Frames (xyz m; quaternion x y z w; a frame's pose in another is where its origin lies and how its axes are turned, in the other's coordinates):
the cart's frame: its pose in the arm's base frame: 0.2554 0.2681 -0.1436 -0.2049 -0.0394 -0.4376 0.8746
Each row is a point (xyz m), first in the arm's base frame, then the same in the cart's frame.
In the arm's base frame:
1: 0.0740 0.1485 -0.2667
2: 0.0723 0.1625 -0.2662
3: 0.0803 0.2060 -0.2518
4: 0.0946 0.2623 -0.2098
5: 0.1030 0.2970 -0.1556
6: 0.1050 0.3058 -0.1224
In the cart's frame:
1: -0.0523 -0.1657 -0.1794
2: -0.0637 -0.1597 -0.1736
3: -0.0878 -0.1349 -0.1425
4: -0.1108 -0.1073 -0.0805
5: -0.1182 -0.0998 -0.0164
6: -0.1153 -0.1043 0.0176

